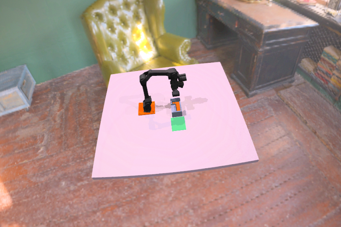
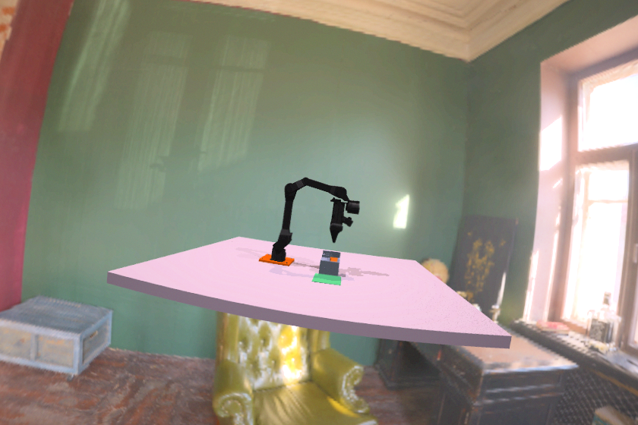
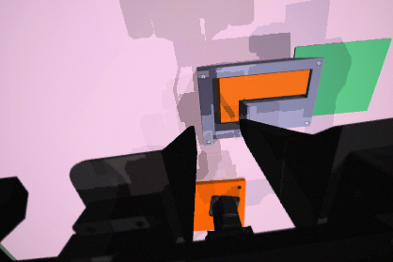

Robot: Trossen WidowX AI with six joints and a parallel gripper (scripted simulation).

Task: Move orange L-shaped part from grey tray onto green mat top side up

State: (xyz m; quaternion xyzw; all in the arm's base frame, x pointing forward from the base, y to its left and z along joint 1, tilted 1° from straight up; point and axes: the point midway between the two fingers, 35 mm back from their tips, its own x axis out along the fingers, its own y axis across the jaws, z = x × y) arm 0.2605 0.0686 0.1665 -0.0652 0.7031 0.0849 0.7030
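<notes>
Right now my gripper tip is 90 mm above the orange L-shaped part, 50 mm to the left of it and 10 mm short of it. Round my gripper tip: green mat: 220 mm to the right, 150 mm below, 30 mm ahead.
</notes>
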